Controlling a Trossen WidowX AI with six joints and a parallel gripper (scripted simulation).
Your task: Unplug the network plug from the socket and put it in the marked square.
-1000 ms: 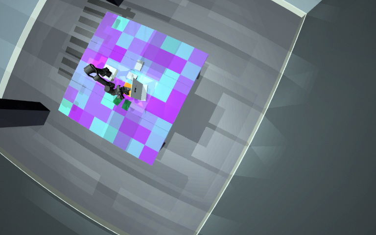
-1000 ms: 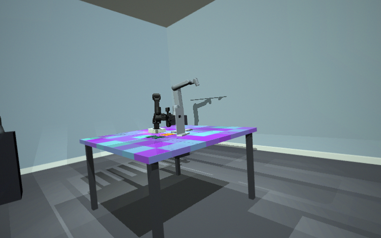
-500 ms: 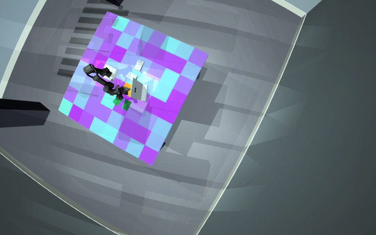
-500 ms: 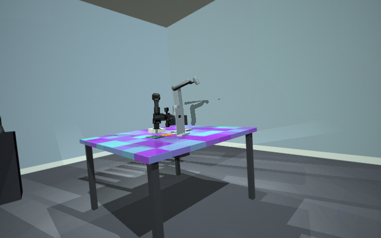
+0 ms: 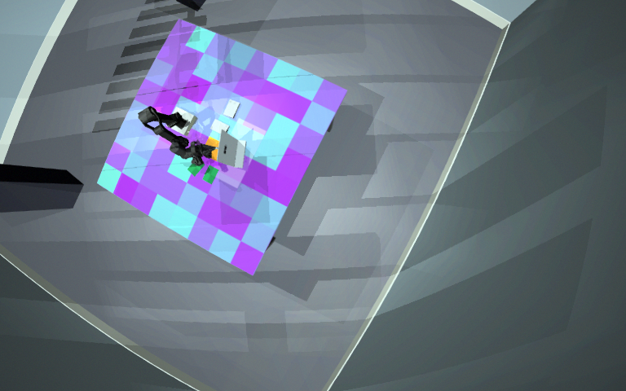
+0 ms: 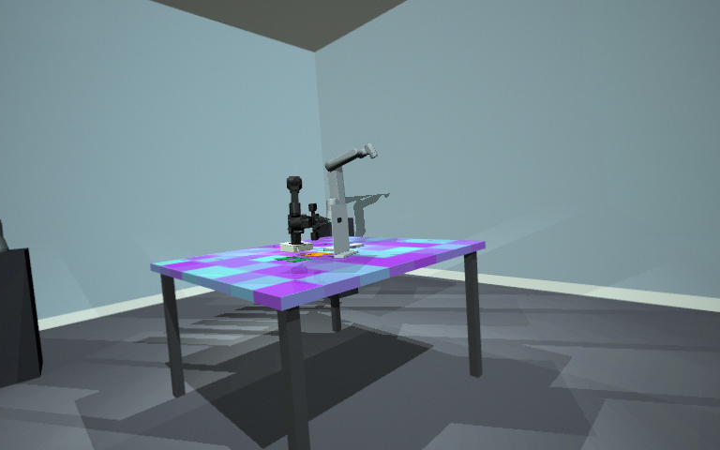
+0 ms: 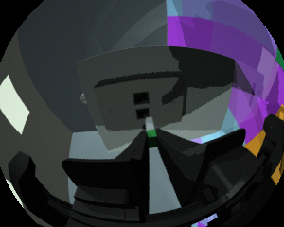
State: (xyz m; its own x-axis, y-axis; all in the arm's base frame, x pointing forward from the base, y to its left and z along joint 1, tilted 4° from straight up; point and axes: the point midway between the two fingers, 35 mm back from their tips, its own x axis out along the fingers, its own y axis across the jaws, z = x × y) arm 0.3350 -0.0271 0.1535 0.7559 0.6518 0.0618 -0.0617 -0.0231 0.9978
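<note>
My gripper tip is now 6 cm short of the grey upright panel, 6 cm above it and 2 cm to the right of it. Also, from my gripper tip: network plug right at my gripper tip.
</note>
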